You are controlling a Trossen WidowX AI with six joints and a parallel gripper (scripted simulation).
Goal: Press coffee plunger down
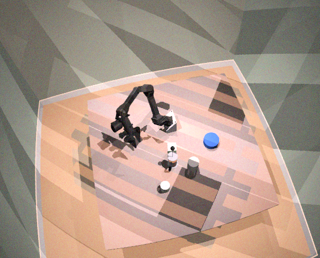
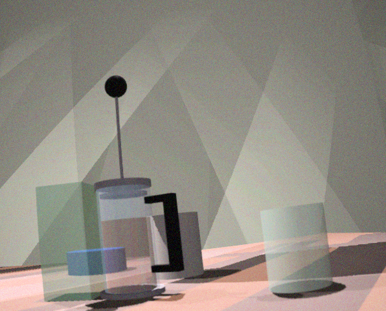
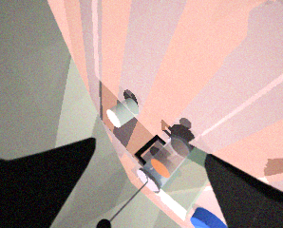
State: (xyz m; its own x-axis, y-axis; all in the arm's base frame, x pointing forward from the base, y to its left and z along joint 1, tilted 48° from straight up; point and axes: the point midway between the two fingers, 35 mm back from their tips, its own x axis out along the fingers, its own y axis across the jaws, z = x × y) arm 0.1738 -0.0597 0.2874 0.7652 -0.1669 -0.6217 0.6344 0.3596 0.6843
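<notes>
The coffee press lies 10 cm ahead of my gripper tip, 22 cm to the left of it and 5 cm below it. Round my gripper tip: blue disc 5 cm behind, 53 cm to the left, 16 cm below.
</notes>
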